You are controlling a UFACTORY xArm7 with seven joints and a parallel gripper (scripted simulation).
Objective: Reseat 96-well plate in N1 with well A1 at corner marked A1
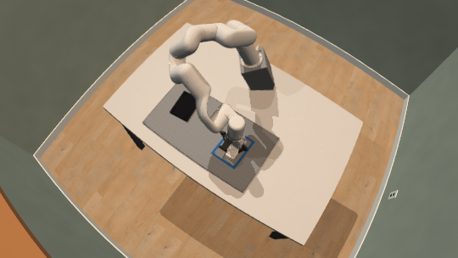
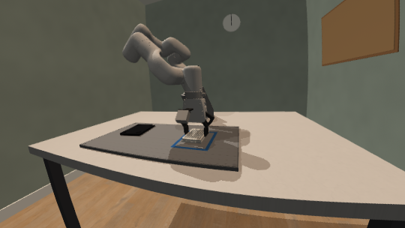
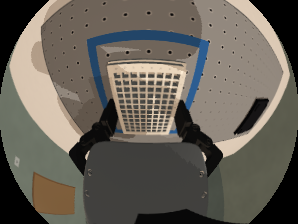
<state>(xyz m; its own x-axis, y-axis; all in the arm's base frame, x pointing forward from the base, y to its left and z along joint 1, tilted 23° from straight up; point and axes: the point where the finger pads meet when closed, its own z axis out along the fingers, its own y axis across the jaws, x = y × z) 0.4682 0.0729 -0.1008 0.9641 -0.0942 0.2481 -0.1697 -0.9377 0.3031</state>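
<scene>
My gripper is now 1 cm above the white 96-well plate. The rest, counted from my hand: black plate nest N1: 35 cm to the right, 10 cm behind, 2 cm below.
</scene>
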